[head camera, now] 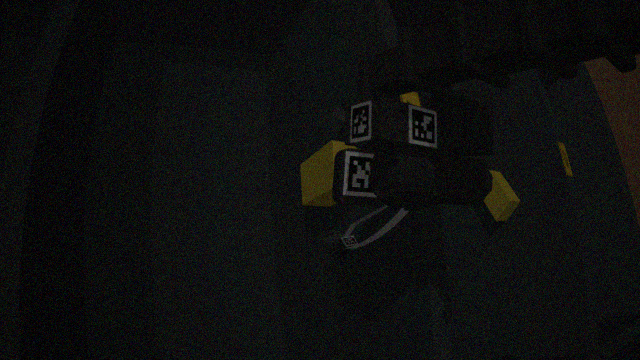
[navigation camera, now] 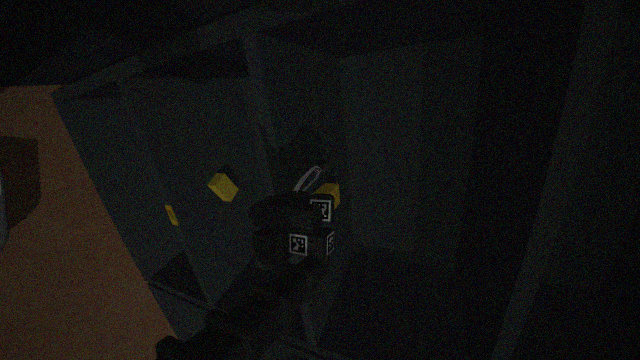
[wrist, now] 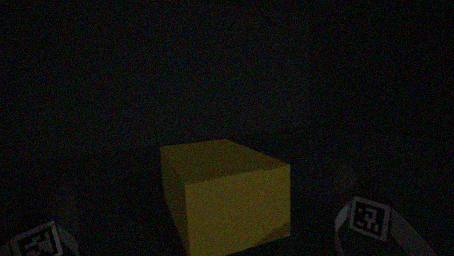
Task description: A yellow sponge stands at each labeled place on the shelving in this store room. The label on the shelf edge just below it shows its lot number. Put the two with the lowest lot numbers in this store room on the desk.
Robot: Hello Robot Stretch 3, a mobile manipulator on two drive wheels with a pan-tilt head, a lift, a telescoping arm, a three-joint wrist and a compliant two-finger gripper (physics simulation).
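Places are measured from the robot's base along level axes (x ahead, y left, z up), in centimetres.
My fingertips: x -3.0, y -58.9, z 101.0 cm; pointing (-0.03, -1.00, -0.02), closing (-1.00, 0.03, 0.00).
Observation:
For each thing: its top centre in the pictures, then the offset to it from my fingertips. "spot": a spot on its surface instead. Level surfaces: height alone.
- second yellow sponge, top centre: (head camera: pixel 493 195) (navigation camera: pixel 227 187) dx +0.3, dy -5.3, dz -43.1 cm
- small yellow piece, surface spot: (head camera: pixel 411 98) spot: dx -10.1, dy +12.5, dz -3.7 cm
- brown surface, surface height: dz -101.0 cm
A yellow sponge (head camera: pixel 318 177) (navigation camera: pixel 331 194) (wrist: pixel 237 210) stands on a dark shelf. My gripper (head camera: pixel 334 176) (wrist: pixel 209 192) is open, with a finger to either side of that sponge in the wrist view; neither finger touches it there. The wrist hides part of this sponge in the head and navigation views. A second yellow sponge (head camera: pixel 502 197) (navigation camera: pixel 223 188) stands in the neighbouring bay. A third (head camera: pixel 565 159) (navigation camera: pixel 171 215) shows as a thin strip farther along. A small yellow piece (head camera: pixel 411 98) shows above the wrist in the head view. No lot label is legible, and the desk cannot be made out.
The room is very dark. Upright dark panels divide the shelving around the wrist. A shelf edge (navigation camera: pixel 182 295) crosses the lower part of the navigation view. A brown surface (head camera: pixel 612 100) (navigation camera: pixel 85 230) lies beside the shelving, with a dark block (navigation camera: pixel 20 175) at the navigation view's left edge.

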